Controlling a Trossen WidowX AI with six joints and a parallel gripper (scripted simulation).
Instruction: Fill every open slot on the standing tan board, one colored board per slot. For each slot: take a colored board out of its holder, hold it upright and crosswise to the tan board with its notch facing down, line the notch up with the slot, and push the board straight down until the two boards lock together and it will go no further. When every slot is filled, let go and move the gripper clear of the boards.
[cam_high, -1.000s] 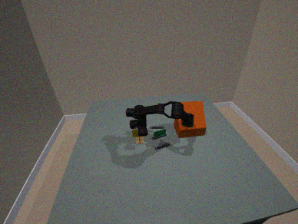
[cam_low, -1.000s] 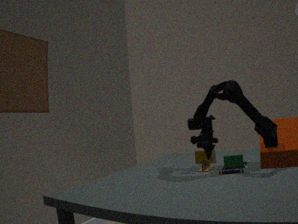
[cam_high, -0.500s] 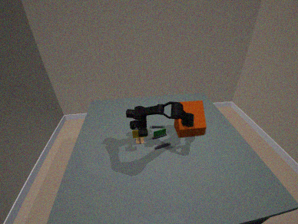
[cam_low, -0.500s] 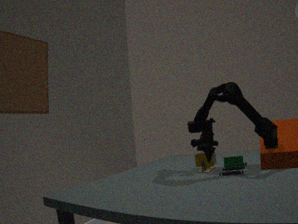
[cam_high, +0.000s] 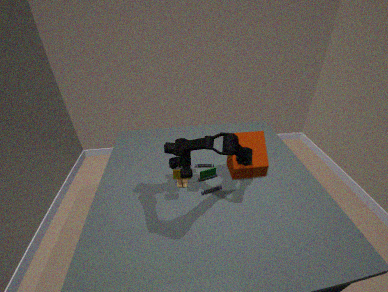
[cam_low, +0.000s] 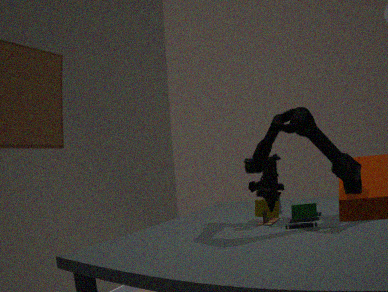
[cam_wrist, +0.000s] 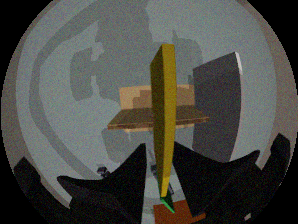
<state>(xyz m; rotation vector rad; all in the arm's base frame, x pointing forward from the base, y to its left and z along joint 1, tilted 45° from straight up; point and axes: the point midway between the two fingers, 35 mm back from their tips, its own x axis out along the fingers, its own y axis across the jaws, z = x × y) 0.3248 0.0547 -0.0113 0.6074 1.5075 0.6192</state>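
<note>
My gripper tip is 20 mm short of the yellow board. Round my gripper tip: tan board (30 mm ahead, 20 mm to the right, 20 mm below); then green board (130 mm behind, 20 mm to the right, 20 mm below); then grey board (50 mm to the right, 30 mm ahead).
</note>
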